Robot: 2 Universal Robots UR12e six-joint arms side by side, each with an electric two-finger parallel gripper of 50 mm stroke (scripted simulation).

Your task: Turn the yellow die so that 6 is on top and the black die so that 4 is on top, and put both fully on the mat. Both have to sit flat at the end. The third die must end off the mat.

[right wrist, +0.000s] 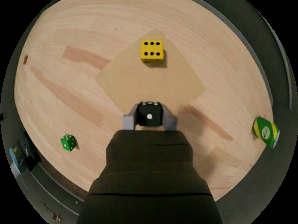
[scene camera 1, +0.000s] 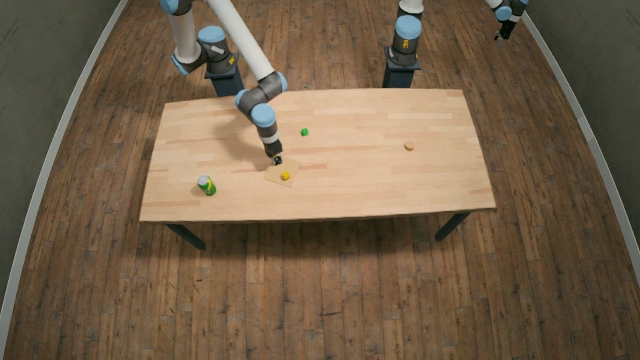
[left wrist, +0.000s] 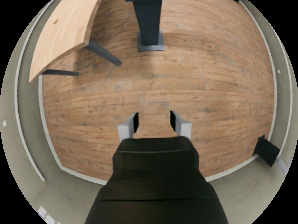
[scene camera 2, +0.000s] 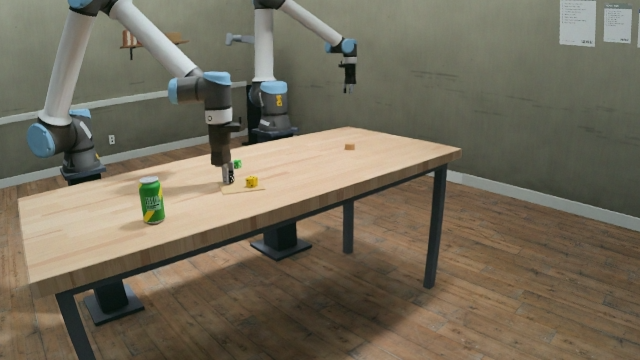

Path:
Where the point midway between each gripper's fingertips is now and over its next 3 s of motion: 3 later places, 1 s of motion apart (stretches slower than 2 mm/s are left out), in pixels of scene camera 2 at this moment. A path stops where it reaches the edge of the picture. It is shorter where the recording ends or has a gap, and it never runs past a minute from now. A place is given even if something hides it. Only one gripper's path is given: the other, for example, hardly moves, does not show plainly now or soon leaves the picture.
The right gripper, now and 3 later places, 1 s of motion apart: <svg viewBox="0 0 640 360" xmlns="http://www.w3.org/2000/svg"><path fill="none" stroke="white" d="M228 182L228 181L227 157L228 157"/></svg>

